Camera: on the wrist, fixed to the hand. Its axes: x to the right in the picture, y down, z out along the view.
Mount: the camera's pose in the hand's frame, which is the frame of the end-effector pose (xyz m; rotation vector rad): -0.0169 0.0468 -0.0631 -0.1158 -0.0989 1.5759
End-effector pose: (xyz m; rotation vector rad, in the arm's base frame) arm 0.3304 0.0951 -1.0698 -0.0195 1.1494 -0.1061
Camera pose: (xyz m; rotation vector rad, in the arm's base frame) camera 0.2695 0.1457 -1.0835 0.7559 0.8041 1.3344
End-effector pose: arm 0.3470 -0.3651 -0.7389 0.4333 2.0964 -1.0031
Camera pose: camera 0.3542 -0.2863 -0.7248 1.5439 1.0712 0.0645
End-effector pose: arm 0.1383 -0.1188 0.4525 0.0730 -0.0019 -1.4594
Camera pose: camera 0.1858 -0.0938 0.3926 -0.0912 -0.0453 0.1153
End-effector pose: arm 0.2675 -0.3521 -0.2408 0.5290 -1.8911 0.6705
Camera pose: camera 0.2873 -0.2744 -0.2456 -1.2030 -2.1536 1.4616
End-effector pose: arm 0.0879 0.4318 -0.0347 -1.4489 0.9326 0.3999
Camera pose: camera 0.0245 0.3835 -0.0446 -0.4805 1.8469 1.6432
